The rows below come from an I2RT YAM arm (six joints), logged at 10 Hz.
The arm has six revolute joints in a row. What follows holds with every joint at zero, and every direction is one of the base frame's.
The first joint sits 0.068 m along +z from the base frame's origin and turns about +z.
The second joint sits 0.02 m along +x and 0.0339 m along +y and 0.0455 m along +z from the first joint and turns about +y.
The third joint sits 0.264 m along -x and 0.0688 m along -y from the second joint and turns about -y.
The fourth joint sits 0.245 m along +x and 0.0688 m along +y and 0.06 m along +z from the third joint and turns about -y.
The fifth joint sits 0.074 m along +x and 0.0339 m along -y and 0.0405 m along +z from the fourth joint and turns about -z.
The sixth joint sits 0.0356 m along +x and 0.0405 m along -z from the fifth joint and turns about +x.
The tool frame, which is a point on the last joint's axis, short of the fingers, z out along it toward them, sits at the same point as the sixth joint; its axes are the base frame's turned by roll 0, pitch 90 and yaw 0 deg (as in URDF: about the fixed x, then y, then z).
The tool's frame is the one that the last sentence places.
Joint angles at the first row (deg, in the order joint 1, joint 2, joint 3, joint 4, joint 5, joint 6):
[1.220 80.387 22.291 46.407 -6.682 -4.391]
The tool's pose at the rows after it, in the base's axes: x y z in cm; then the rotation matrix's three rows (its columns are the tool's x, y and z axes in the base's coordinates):
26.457, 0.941, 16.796; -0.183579, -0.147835, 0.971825; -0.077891, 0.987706, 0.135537; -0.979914, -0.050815, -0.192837
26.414, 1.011, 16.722; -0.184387, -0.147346, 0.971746; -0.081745, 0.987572, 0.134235; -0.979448, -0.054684, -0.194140
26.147, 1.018, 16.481; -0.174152, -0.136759, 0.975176; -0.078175, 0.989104, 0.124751; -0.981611, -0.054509, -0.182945
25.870, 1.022, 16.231; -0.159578, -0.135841, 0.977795; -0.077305, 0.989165, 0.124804; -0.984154, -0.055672, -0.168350
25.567, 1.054, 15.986; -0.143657, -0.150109, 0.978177; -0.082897, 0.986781, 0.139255; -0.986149, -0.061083, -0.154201
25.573, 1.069, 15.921; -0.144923, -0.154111, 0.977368; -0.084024, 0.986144, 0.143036; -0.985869, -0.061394, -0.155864
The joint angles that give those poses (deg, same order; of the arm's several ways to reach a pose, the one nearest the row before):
[1.142 82.897 21.532 50.170 -6.669 -4.285]
[1.330 82.966 21.383 50.317 -6.410 -4.470]
[1.450 83.266 20.373 52.298 -5.741 -4.250]
[1.478 83.726 19.300 54.685 -5.713 -4.217]
[1.448 84.175 18.217 57.028 -6.574 -4.575]
[1.451 84.352 18.192 57.129 -6.790 -4.640]

